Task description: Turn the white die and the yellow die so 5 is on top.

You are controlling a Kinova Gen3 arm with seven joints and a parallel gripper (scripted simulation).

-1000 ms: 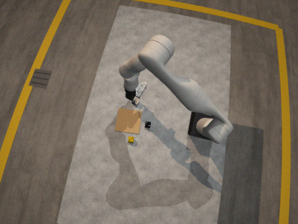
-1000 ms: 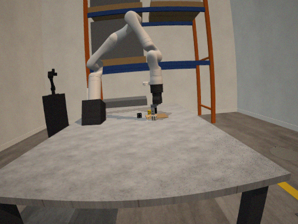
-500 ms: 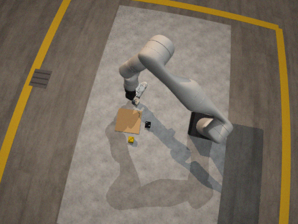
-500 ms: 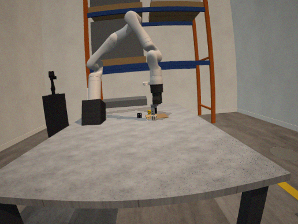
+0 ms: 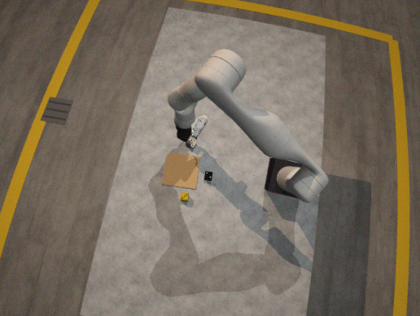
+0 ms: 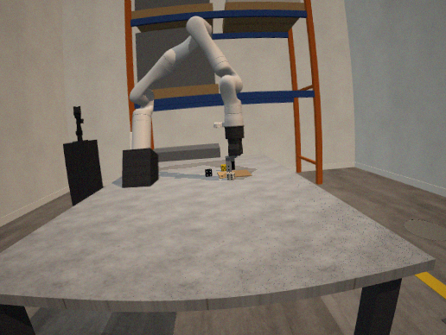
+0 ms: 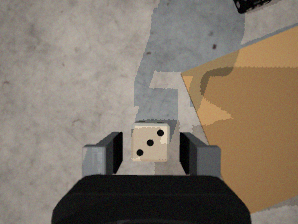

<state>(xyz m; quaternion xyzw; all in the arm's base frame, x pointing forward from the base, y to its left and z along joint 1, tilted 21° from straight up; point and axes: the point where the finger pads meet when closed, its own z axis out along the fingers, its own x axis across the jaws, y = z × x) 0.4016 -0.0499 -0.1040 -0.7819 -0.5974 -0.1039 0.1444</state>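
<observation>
My hand is 40 mm above the white die. Round my hand: tan mat (120 mm to the left, 50 mm below, 10 mm ahead); black die (120 mm to the left, 100 mm behind, 40 mm below); yellow die (230 mm to the left, 40 mm below, 30 mm behind).
</observation>
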